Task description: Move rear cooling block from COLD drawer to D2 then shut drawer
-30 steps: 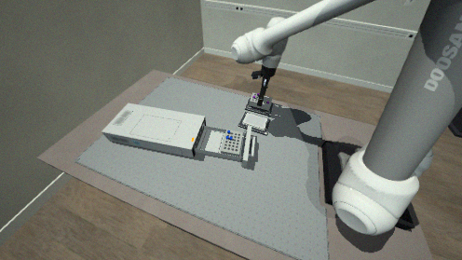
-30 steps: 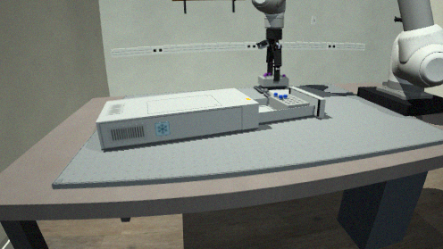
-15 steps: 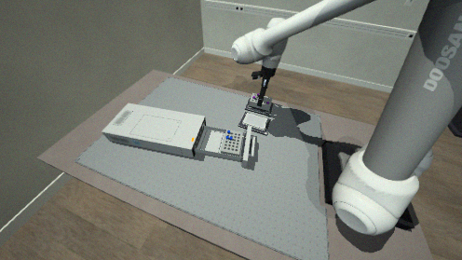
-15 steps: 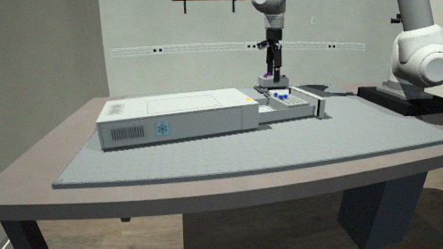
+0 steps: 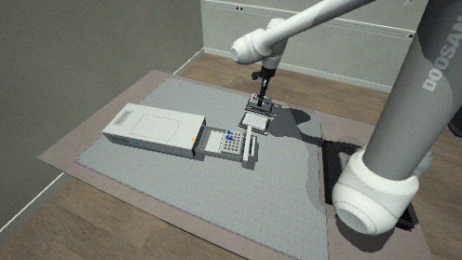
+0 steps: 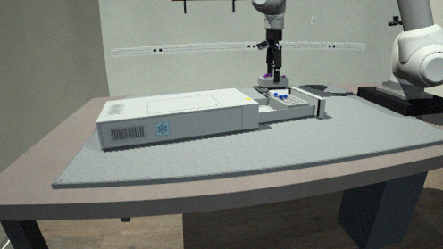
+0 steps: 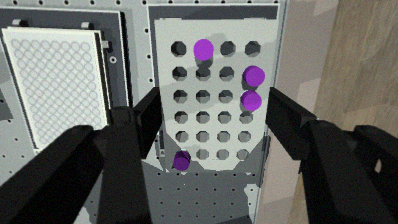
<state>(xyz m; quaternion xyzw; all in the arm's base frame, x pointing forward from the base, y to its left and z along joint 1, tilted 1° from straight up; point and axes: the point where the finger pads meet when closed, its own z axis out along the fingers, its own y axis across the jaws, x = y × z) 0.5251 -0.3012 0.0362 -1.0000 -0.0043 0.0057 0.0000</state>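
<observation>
Right now the cooling block is 3 cm below my hand. From my hand the other things lie so: blue tube 34 cm to the left, 8 cm ahead, 3 cm below; then drawer 35 cm to the left, 10 cm ahead, 4 cm below; then white well plate 15 cm to the left, 6 cm below.
</observation>
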